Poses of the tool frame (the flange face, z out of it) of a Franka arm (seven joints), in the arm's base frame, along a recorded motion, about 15 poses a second.
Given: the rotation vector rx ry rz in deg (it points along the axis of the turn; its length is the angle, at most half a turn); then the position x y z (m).
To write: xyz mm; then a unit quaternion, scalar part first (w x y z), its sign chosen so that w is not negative. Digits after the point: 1 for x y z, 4 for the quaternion.
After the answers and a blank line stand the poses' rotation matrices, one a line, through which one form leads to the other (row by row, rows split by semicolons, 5 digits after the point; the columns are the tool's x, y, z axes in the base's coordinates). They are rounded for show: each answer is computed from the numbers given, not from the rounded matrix.
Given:
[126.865 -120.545 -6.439 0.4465 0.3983 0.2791]
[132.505 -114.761 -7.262 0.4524 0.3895 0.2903]
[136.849 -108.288 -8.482 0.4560 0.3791 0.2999]
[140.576 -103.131 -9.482 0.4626 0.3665 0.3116]
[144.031 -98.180 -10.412 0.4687 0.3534 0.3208]
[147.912 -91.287 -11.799 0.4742 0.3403 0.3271]
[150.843 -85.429 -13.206 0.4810 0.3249 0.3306]
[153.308 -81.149 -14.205 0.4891 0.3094 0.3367]
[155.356 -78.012 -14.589 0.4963 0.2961 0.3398]
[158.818 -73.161 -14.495 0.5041 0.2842 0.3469]
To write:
[446.5 398.3 279.1 0.0426 0.7238 -0.6877 -0.0367]
[452.4 389.5 290.3 0.0398 0.7547 -0.6536 -0.0414]
[456.0 379.1 299.9 0.0461 0.7824 -0.6191 -0.0485]
[462.6 366.5 311.6 0.0470 0.8042 -0.5900 -0.0542]
[468.7 353.4 320.8 0.0469 0.8239 -0.5616 -0.0596]
[474.2 340.3 327.1 0.0505 0.8479 -0.5233 -0.0676]
[481.0 324.9 330.6 0.0536 0.8664 -0.4907 -0.0759]
[489.1 309.4 336.7 0.0520 0.8797 -0.4656 -0.0815]
[496.3 296.1 339.8 0.0484 0.8895 -0.4467 -0.0835]
[504.1 284.2 346.9 0.0396 0.9044 -0.4166 -0.0825]

0.05136 -0.99241 -0.11173; -0.99867 -0.05043 -0.01109; 0.00537 0.11215 -0.99368
0.14219 -0.98321 -0.11439; -0.98978 -0.14245 -0.00593; -0.01046 0.11407 -0.99342
0.22864 -0.96439 -0.13296; -0.97333 -0.22910 -0.01207; -0.01882 0.13218 -0.99105
0.29793 -0.94385 -0.14276; -0.95406 -0.29939 -0.01166; -0.03173 0.13968 -0.98969
0.36206 -0.91987 -0.15085; -0.93105 -0.36475 -0.01041; -0.04544 0.14422 -0.98850
0.44311 -0.88067 -0.16754; -0.89433 -0.44717 -0.01480; -0.06188 0.15639 -0.98575
0.50698 -0.84209 -0.18402; -0.85834 -0.51274 -0.01842; -0.07884 0.16729 -0.98275
0.55308 -0.81075 -0.19181; -0.82769 -0.56097 -0.01554; -0.09500 0.16735 -0.98131
0.58705 -0.78650 -0.19181; -0.80267 -0.59632 -0.01145; -0.10538 0.16068 -0.98136
0.63919 -0.74712 -0.18233; -0.76020 -0.64968 -0.00288; -0.11631 0.14045 -0.98323

